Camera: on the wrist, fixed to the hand. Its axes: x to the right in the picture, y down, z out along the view.
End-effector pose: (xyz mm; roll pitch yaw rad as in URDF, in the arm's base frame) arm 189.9 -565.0 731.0 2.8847 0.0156 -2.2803
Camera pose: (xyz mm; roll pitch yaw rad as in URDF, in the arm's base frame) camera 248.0 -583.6 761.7 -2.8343 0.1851 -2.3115
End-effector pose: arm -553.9 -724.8 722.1 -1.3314 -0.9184 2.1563
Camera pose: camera -485.9 -730.7 724.1 -0.9943 -0.9532 2.4415
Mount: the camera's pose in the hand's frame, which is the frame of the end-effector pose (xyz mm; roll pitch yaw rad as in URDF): -24.2 -46.7 -43.6 0.5685 -0.1718 -0.0134
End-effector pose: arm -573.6 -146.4 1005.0 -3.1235 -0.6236 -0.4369
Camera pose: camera -595.5 -85.5 1026.9 -2.5655 -0.4520 -0.4188
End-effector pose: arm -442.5 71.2 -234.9 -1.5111 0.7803 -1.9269
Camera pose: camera -490.7 74.4 -186.6 -0.7827 0.7429 -1.6942
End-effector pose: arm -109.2 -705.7 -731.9 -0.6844 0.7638 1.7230
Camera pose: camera -43.1 -716.2 -718.2 -0.0401 0.6184 1.8434
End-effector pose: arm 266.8 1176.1 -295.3 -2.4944 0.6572 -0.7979
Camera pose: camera 288.1 1169.9 -230.7 -1.8210 0.7804 -0.6373
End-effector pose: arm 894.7 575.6 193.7 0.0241 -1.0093 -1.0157
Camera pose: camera 869.1 530.3 149.4 0.6321 -1.1804 -1.0612
